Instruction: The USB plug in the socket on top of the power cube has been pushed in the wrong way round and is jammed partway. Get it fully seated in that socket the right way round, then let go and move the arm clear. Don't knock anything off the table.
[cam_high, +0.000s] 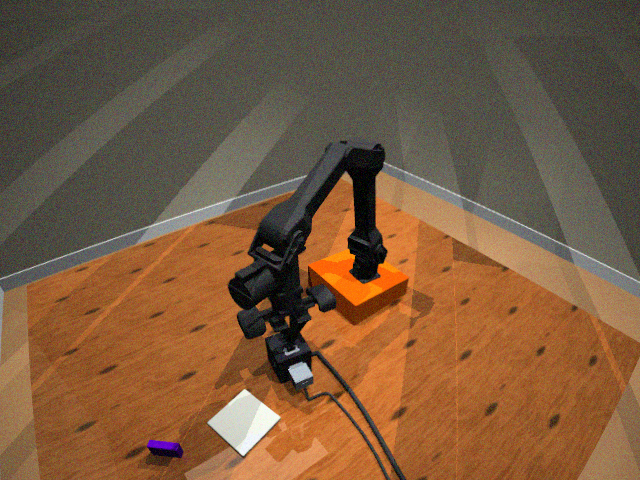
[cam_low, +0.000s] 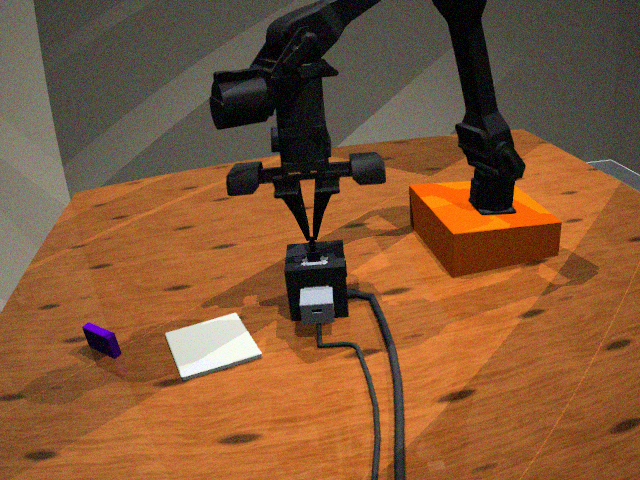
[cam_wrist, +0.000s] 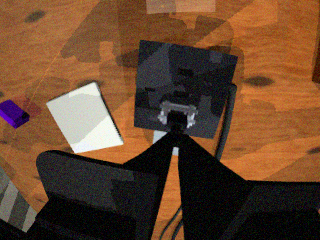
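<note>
My gripper tip is 2 cm above the dark USB plug. From my gripper tip the other things lie so: silver-framed socket 4 cm below; white pad 15 cm ahead, 10 cm below, 5 cm to the left; purple block 30 cm ahead, 9 cm below, 4 cm to the left.
</note>
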